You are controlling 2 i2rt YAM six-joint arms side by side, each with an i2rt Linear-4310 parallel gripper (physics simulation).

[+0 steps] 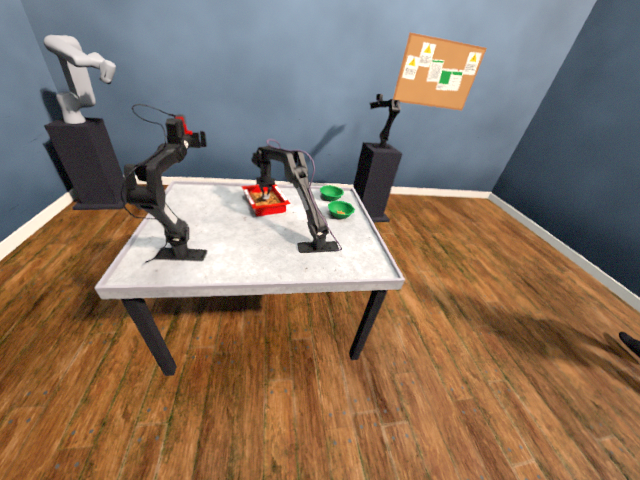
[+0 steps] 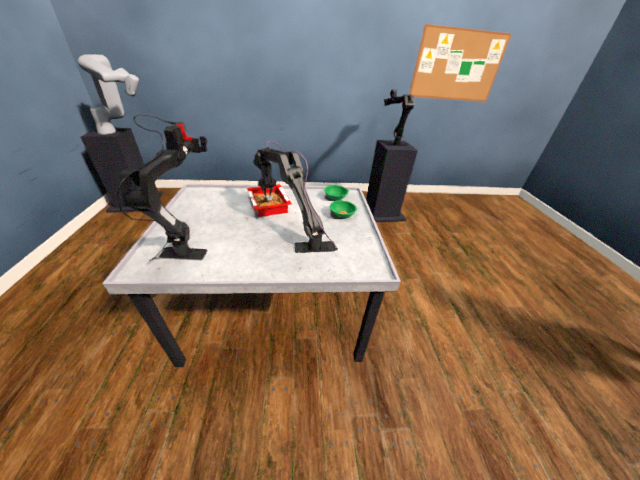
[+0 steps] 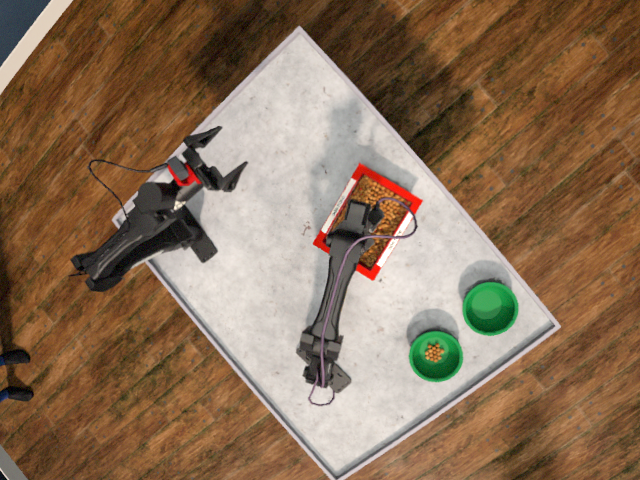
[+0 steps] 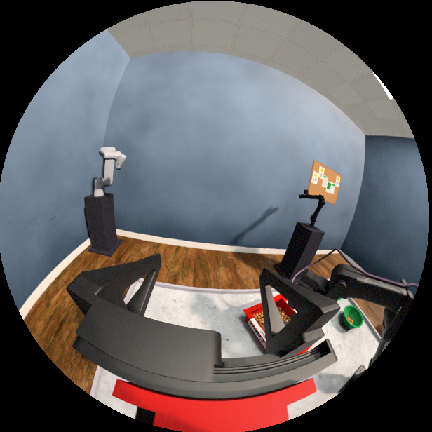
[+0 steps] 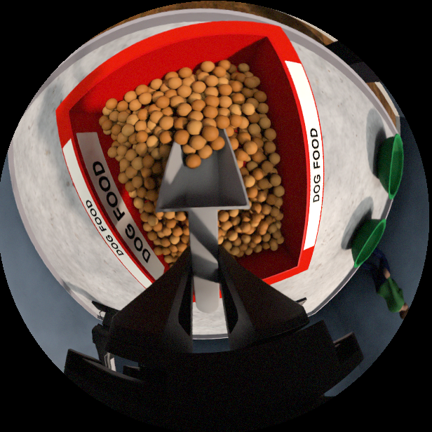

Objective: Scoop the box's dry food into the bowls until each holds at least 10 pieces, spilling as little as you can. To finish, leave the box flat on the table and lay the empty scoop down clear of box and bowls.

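Seen in the pictures: left gripper, fingertip midpoint: (image 1: 194, 133) (image 2: 196, 139) (image 3: 234, 143); right gripper, fingertip midpoint: (image 1: 265, 196) (image 2: 268, 197); left arm's base, origin of the base link: (image 1: 182, 255) (image 2: 184, 254) (image 3: 194, 233); right arm's base, origin of the base link: (image 1: 318, 247) (image 2: 315, 247).
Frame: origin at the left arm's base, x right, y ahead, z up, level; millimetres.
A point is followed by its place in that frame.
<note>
My right gripper (image 5: 204, 250) is shut on the handle of the grey scoop (image 5: 200, 185), over the red box (image 1: 270, 209) @(z 33, x 350, y 376 mm) (image 2: 272, 210) @(z 30, x 350, y 376 mm) (image 3: 390, 186) @(z 64, x 266, y 605 mm) (image 5: 295, 150). The scoop's front edge is in the dry food (image 5: 200, 95), and several pieces lie on its front part. The box lies flat on the table. The nearer green bowl (image 1: 341, 206) @(z 26, x 773, y 477 mm) (image 2: 342, 206) @(z 22, x 760, y 478 mm) (image 3: 435, 370) @(z 19, x 807, y 387 mm) (image 4: 352, 324) holds a cluster of pieces. The farther green bowl (image 1: 331, 191) @(z 19, x 734, y 688 mm) (image 2: 336, 191) @(z 17, x 732, y 687 mm) (image 3: 490, 310) @(z 4, x 747, y 629 mm) looks empty. My left gripper (image 3: 234, 144) @(z 407, x -1, y 390 mm) (image 4: 211, 268) is open and empty, raised above the table's left part.
The bowls stand near the right end of the raised-edge table (image 1: 242, 288) @(z -3, x 287, y -177 mm) (image 2: 248, 287) @(z -6, x 340, y -174 mm) (image 3: 297, 32) @(z 19, x -280, y 664 mm). The right arm (image 3: 330, 304) @(z 381, x 403, y 344 mm) reaches across the table to the box. A white robot arm (image 1: 77, 77) and a black one (image 1: 388, 121) stand on pedestals behind the table.
</note>
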